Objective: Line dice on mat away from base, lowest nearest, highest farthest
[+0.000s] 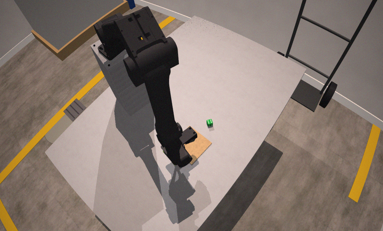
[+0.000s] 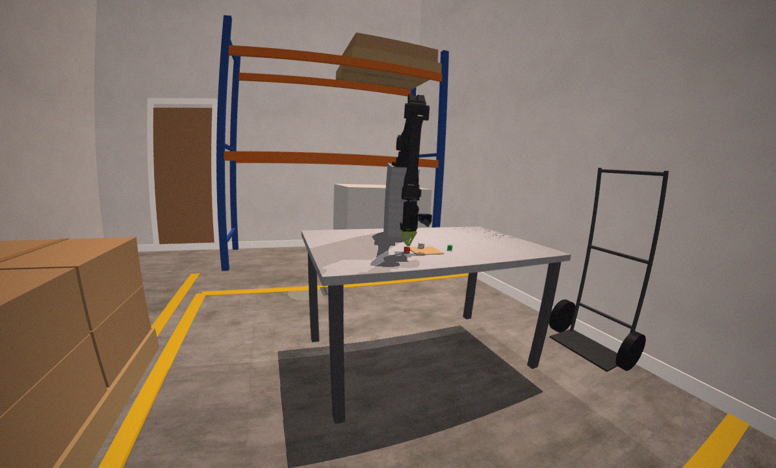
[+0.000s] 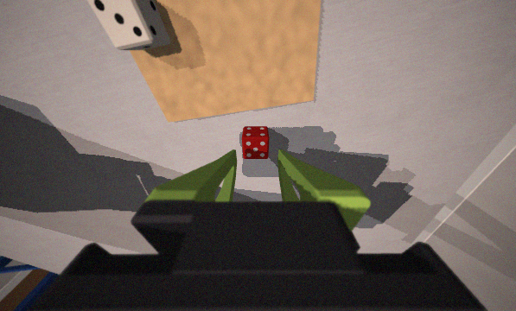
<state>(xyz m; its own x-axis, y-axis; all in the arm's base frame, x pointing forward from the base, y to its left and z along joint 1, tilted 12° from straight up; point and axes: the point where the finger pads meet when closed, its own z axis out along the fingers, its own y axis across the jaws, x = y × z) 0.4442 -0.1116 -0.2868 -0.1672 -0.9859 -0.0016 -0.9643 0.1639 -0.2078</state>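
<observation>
Now: hand 3 cm above the red die. Round my hand: green die (24 cm to the left, 3 cm below, 1 cm behind); tan mat (10 cm to the left, 4 cm below, 1 cm behind); white die (10 cm to the left, 6 cm behind, 3 cm below).
</observation>
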